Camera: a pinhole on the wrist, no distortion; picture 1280 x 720 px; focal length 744.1 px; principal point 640.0 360.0 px. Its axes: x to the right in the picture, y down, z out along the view. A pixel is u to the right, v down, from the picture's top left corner.
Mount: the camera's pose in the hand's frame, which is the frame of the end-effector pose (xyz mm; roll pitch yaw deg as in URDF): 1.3 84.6 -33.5 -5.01 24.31 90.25
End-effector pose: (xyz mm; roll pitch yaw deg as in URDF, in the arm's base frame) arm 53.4 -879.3 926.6 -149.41 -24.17 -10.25
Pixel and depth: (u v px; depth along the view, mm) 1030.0 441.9 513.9
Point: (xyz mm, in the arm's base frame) 128.8 -1199.6 385.5
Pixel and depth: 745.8 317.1 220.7
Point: 126.5 -991.0 707.7
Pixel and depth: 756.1 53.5 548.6
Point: 428.6 -1062.7 463.8
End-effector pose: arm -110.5 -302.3 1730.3 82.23 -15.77 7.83
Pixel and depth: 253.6 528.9 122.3
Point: -157.4 -399.9 1805.6
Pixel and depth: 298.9 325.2 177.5
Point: -124.0 -454.6 1829.4
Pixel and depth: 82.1 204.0 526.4
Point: 28.7 -906.4 1775.9
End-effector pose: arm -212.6 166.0 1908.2 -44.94 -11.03 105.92
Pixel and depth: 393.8 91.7 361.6
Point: -559.5 136.7 2084.0
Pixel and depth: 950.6 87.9 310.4
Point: -606.8 159.8 1834.6
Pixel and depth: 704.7 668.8 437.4
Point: -576.9 -167.1 1896.2
